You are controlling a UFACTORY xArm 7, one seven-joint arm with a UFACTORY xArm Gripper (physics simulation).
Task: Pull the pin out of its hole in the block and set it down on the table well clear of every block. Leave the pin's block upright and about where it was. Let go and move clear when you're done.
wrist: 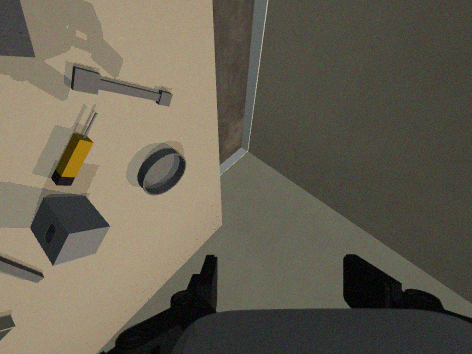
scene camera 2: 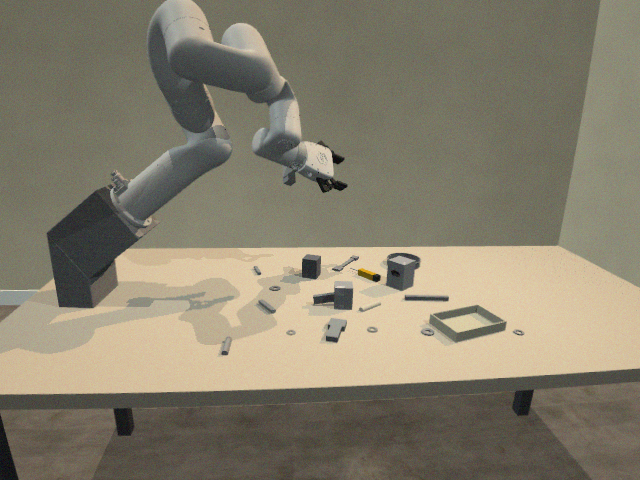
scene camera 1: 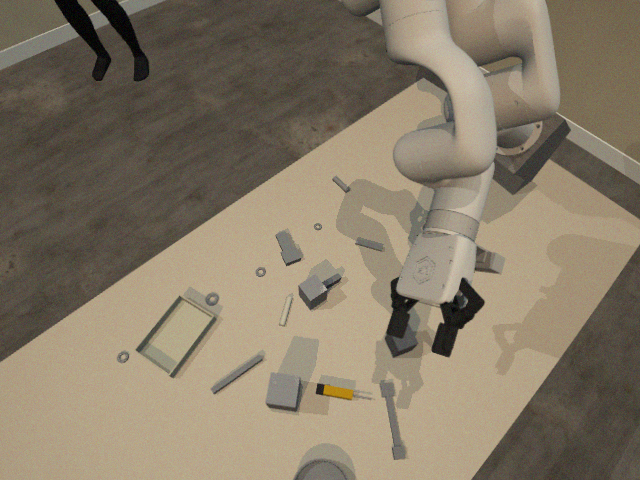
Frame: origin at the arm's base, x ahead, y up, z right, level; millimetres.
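Seen in the pictures: gripper, fingertip midpoint: (wrist: 280, 276) (scene camera 2: 342, 174) (scene camera 1: 415, 345); arm's base at its link origin: (scene camera 2: 130, 207).
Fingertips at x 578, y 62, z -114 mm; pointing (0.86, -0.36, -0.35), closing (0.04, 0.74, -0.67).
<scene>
Pixels of each thing's middle, then the offset from my fingertips to it.
- grey block at the middle of its body: (scene camera 1: 312, 292) (scene camera 2: 343, 295) dy -279, dx -46, dz +237 mm
- pin at the middle of its body: (scene camera 1: 326, 284) (scene camera 2: 328, 297) dy -287, dx -84, dz +229 mm
- yellow-handled tool at the middle of its body: (wrist: 78, 148) (scene camera 1: 343, 393) (scene camera 2: 364, 273) dy -300, dx +70, dz +43 mm
- wrench-like bar at the middle of its body: (wrist: 130, 91) (scene camera 1: 392, 419) (scene camera 2: 346, 263) dy -305, dx +41, dz -63 mm
- tray at the middle of its body: (scene camera 1: 176, 334) (scene camera 2: 467, 322) dy -296, dx +226, dz +396 mm
- T-shaped piece at the middle of its body: (scene camera 2: 335, 329) (scene camera 1: 286, 247) dy -302, dx -98, dz +372 mm
- round dish at the middle of its body: (wrist: 163, 172) (scene camera 2: 403, 261) dy -297, dx +232, dz -38 mm
A grey block (scene camera 1: 311, 291) (scene camera 2: 343, 296) stands upright near the middle of the table. The pin (scene camera 1: 332, 280) (scene camera 2: 323, 298) sticks out sideways from its side, its inner end hidden in the block. Block and pin do not show in the wrist view. My gripper (scene camera 1: 419, 342) (scene camera 2: 341, 171) (wrist: 280, 276) is open and empty, high above the table and tilted, with its fingers well apart. It is away from the pin and touches nothing.
Other blocks (scene camera 1: 283, 391) (scene camera 2: 311, 266) (wrist: 72, 230) stand nearby. A yellow-handled tool (scene camera 1: 338, 392) (scene camera 2: 368, 274) (wrist: 74, 156), a wrench-like bar (scene camera 1: 393, 421) (scene camera 2: 345, 263) (wrist: 127, 89), a tray (scene camera 1: 193, 348) (scene camera 2: 455, 334), a T-shaped piece (scene camera 1: 288, 248) (scene camera 2: 336, 329), rods and rings lie around. A round dish (wrist: 141, 175) also shows.
</scene>
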